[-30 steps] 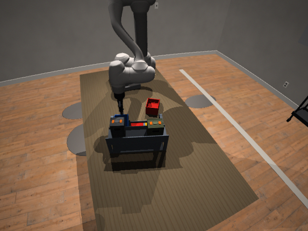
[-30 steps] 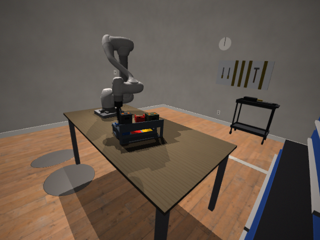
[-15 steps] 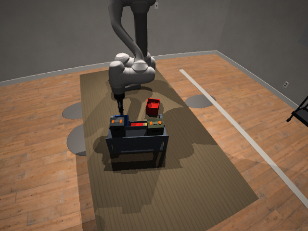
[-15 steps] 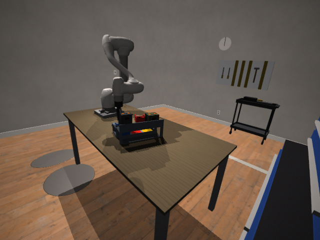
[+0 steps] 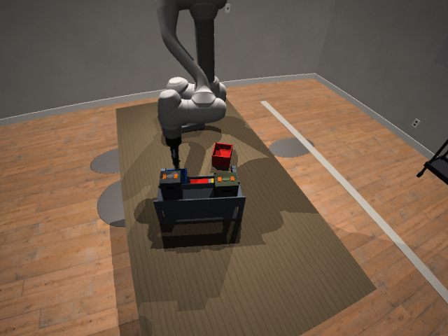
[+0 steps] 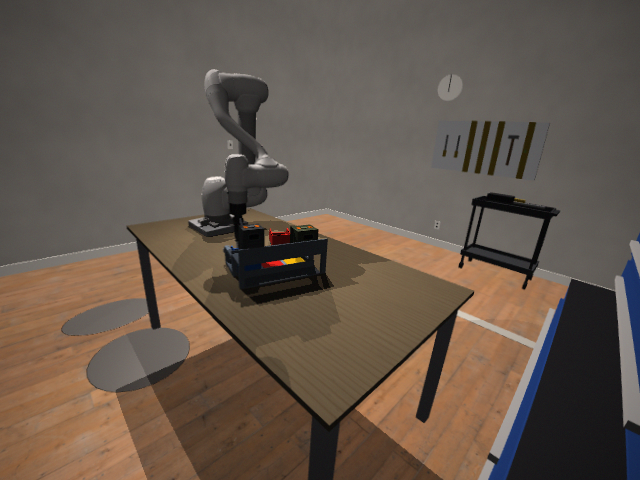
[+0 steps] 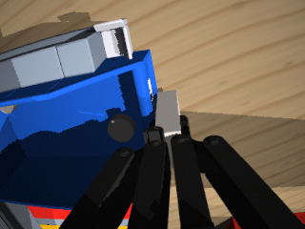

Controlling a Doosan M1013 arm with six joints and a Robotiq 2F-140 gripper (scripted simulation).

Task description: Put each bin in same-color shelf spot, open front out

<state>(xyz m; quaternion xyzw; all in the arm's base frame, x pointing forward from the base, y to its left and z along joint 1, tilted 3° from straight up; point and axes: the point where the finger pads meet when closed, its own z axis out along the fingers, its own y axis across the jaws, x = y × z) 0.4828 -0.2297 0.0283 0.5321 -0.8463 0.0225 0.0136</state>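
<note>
The blue bin lies 9 cm ahead of my hand, 4 cm to the right of it and 1 cm below it. Round my hand: green toolbox (31 cm ahead, 11 cm to the left, 9 cm above); red bin (1 cm behind, 29 cm to the left, 2 cm below); dark box (20 cm ahead, 10 cm to the right, 11 cm above).
</note>
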